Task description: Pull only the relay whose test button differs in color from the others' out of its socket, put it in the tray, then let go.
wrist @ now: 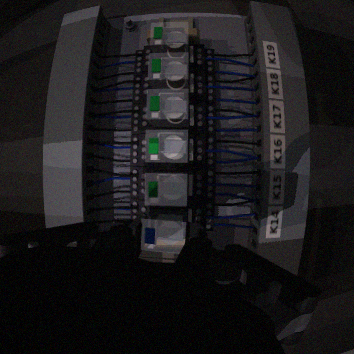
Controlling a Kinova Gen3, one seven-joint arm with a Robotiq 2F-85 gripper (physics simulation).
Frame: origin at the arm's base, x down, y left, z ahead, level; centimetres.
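Seen in the pictures: gripper, fingertip midpoint: (166,231).
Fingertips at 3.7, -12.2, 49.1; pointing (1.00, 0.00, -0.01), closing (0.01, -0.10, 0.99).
Note:
Pixels of each thing's top centre, then the offset from my fingertips to it, as dx, dy, dz.
- relay with the blue test button, middle of its top: (162,237) -2.7, +0.4, +0.1
- screw, middle of its top: (127,19) +3.4, +19.7, -5.1
The relay with the blue test button (163,237) is at the near end of the row in the wrist view, roughly level with the label K14. It has a clear housing and looks slightly tilted against its neighbours. My gripper (166,231) is shut on it, with one dark fingertip at its left side and one at its right. The fingers and the dark gripper body hide its lower part and socket, so I cannot tell whether its pins are in the socket. The other relays (167,189) (167,146) (167,104) have green test buttons and stand in line beyond it. The tray does not show.
Grey wiring ducts (64,170) (295,200) run along both sides of the row. The right one carries labels K14 to K19. Black and blue wires (232,118) run from the sockets to the ducts. A screw (130,24) sits at the far left of the backplate.

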